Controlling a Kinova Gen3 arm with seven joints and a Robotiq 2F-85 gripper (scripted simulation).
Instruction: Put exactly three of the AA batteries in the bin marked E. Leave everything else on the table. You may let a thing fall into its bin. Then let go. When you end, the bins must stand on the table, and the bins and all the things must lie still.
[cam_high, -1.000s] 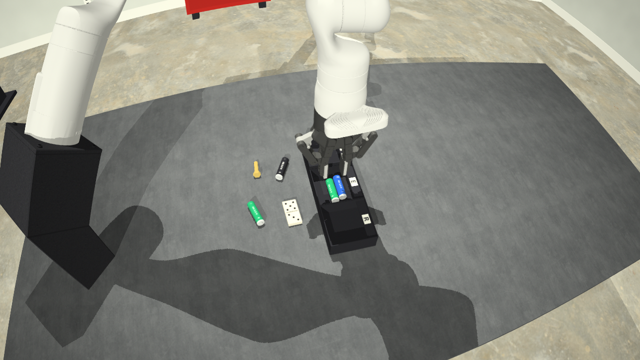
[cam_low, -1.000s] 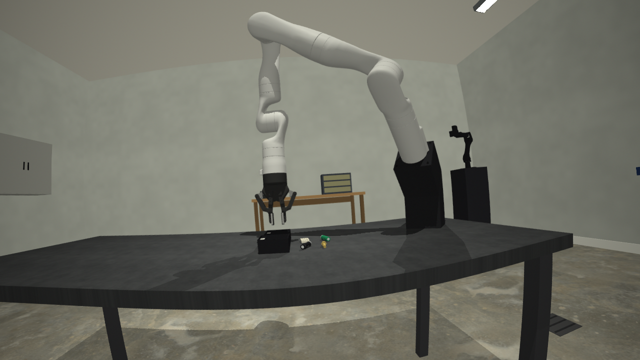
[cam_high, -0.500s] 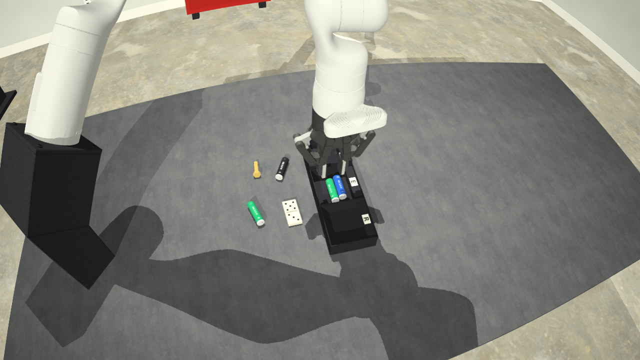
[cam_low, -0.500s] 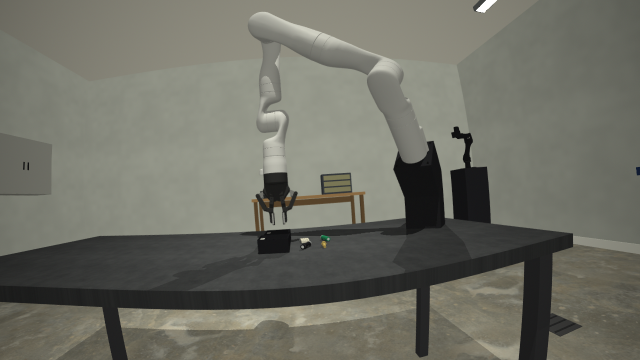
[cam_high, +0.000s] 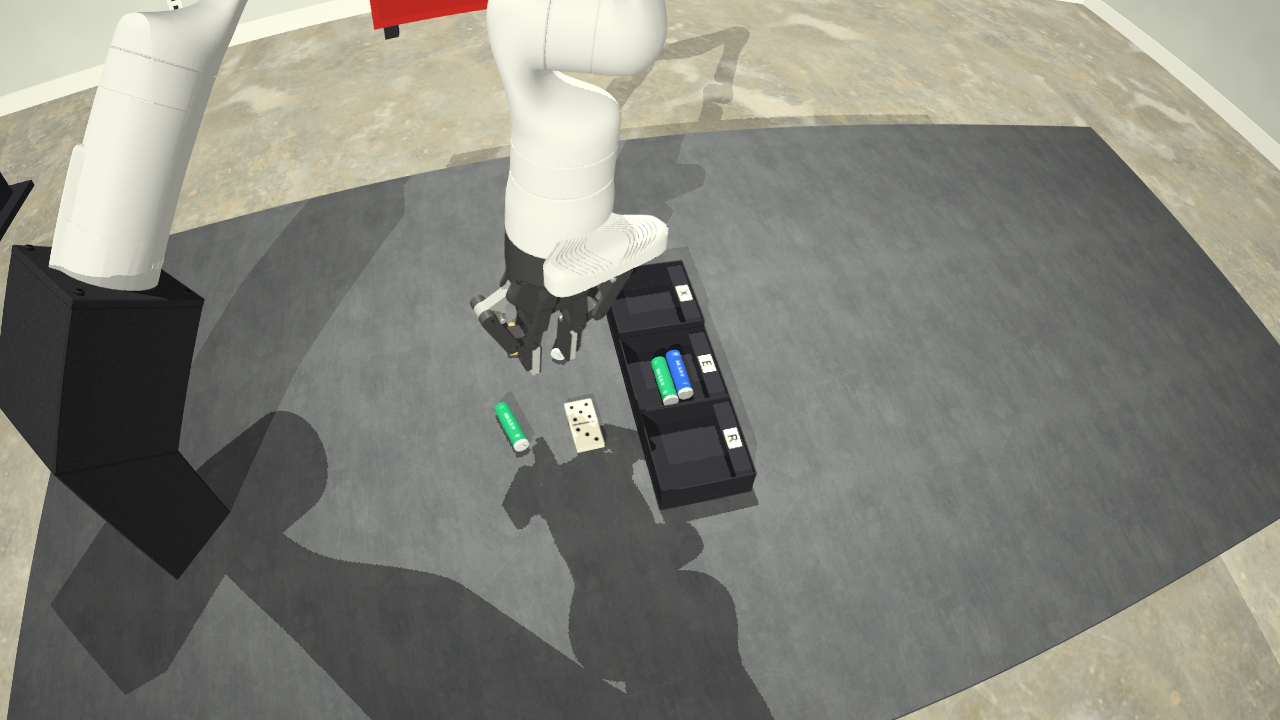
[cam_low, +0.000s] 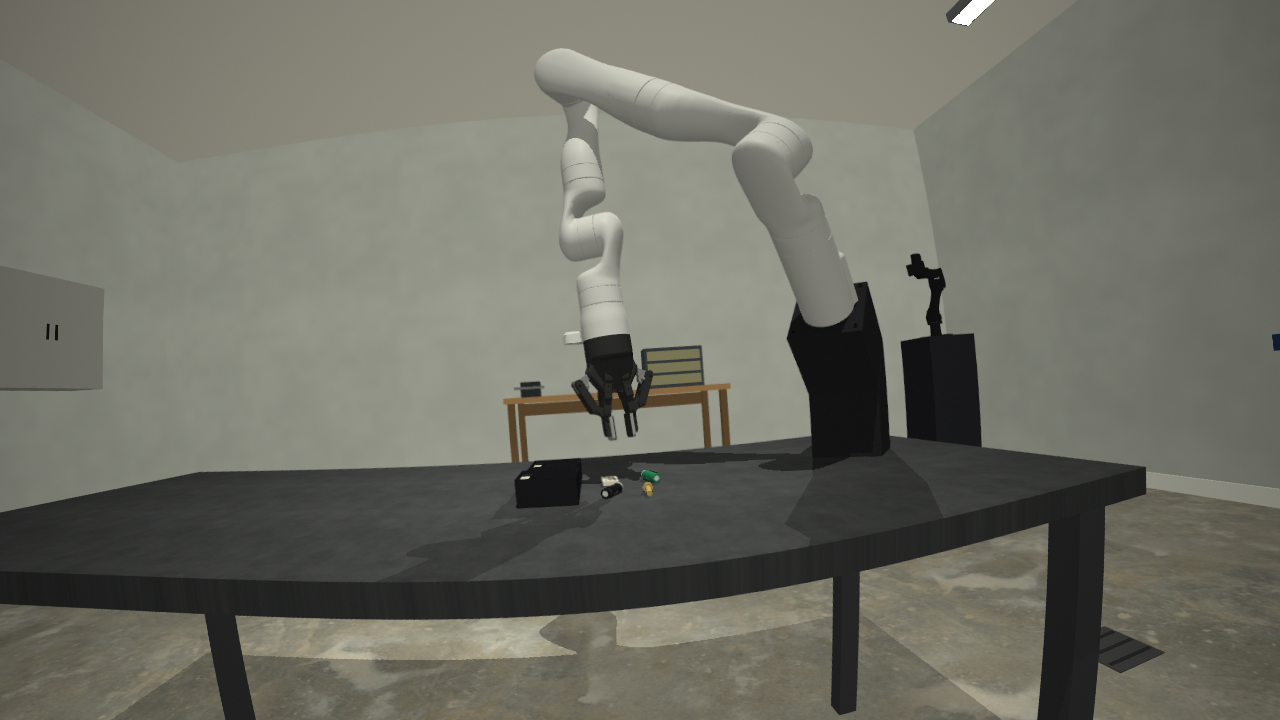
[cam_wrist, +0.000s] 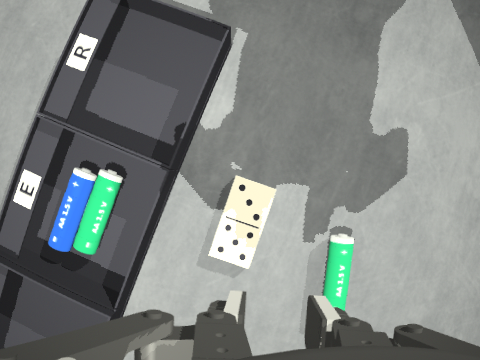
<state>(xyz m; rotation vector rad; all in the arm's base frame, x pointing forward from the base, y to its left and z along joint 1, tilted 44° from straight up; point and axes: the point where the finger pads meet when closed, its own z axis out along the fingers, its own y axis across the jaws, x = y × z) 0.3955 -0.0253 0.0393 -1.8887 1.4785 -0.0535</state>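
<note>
Now: hand 110 mm short of the black bin marked E, 10 mm to the right of it and 70 mm above it. Round my hand: small yellow piece (30 mm behind, 80 mm to the left, 90 mm below); then white domino (20 mm ahead, 20 mm to the right, 90 mm below); then black AA battery (20 mm ahead, 80 mm to the left, 90 mm below).
</note>
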